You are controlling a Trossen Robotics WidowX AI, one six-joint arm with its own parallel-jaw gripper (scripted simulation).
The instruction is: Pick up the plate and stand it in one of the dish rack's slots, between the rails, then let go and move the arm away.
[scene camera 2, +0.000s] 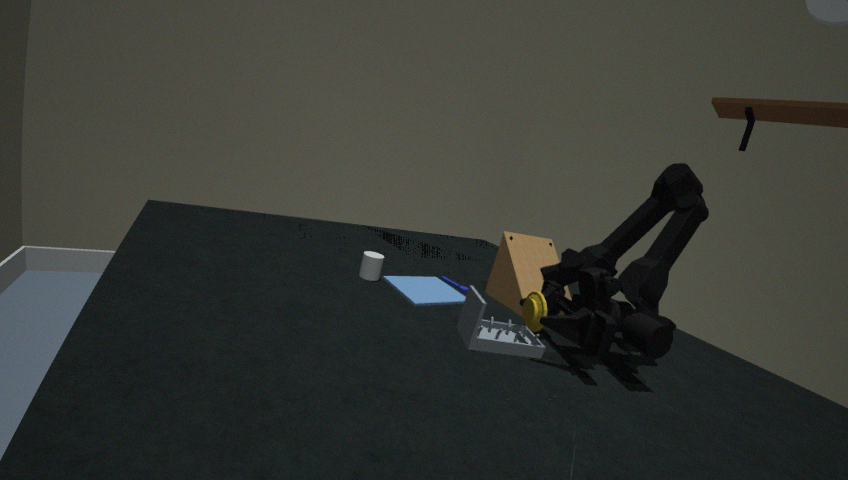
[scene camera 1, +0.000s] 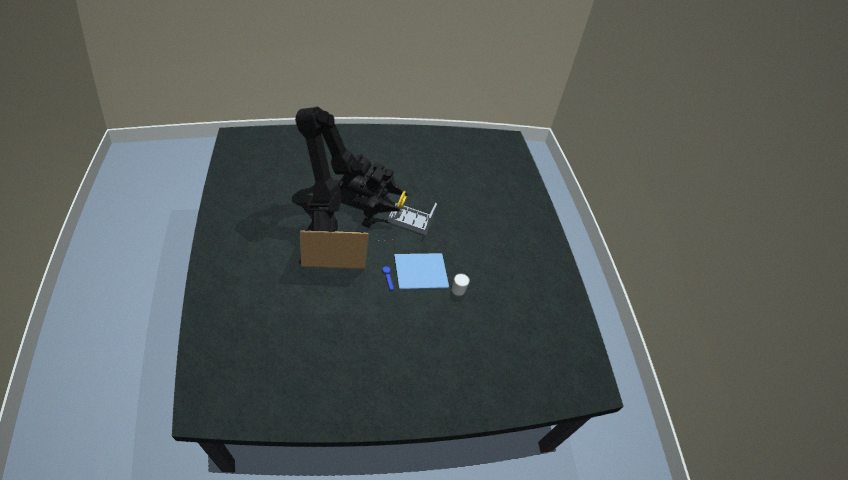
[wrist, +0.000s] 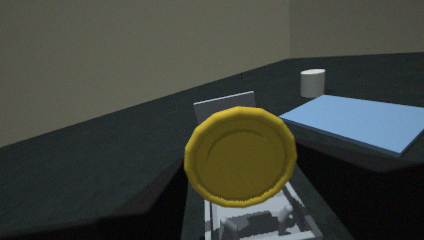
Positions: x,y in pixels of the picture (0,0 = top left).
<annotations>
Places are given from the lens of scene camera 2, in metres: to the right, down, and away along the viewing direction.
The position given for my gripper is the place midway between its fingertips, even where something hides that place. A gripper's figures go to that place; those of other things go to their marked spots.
my gripper (scene camera 2: 529,310): 0.18, 0.12, 0.54
yellow plate (scene camera 2: 534,307): 0.18, 0.11, 0.52
grey dish rack (scene camera 2: 480,335): 0.09, 0.16, 0.53
light blue mat (scene camera 2: 420,291): -0.01, 0.11, 0.68
The marked spots on the light blue mat and the yellow plate are 0.24 m apart.
</annotations>
